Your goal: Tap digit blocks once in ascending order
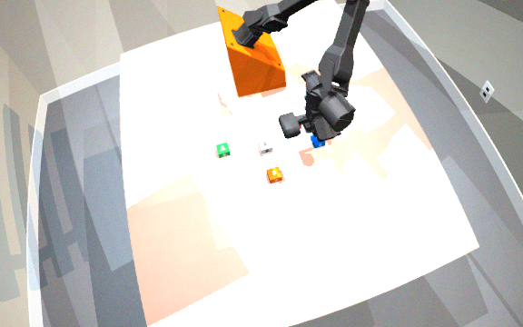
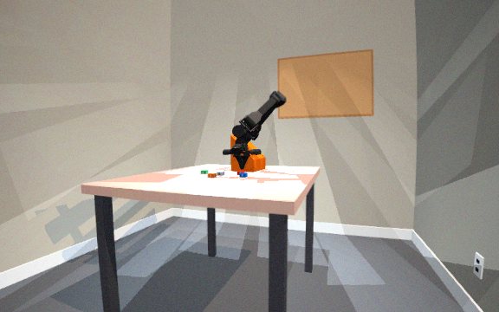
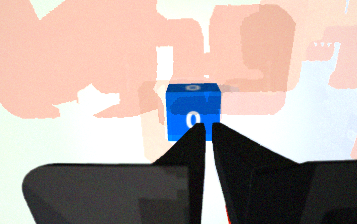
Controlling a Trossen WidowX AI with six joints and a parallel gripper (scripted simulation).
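Now: the blue block 30 mm below my gripper tip and 10 mm to the left of it. Also, from my gripper tip: red block: 80 mm behind, 30 mm to the right, 30 mm below; then white block: 130 mm to the right, 40 mm behind, 30 mm below; then yellow-orange block: 140 mm to the right, 50 mm ahead, 30 mm below.
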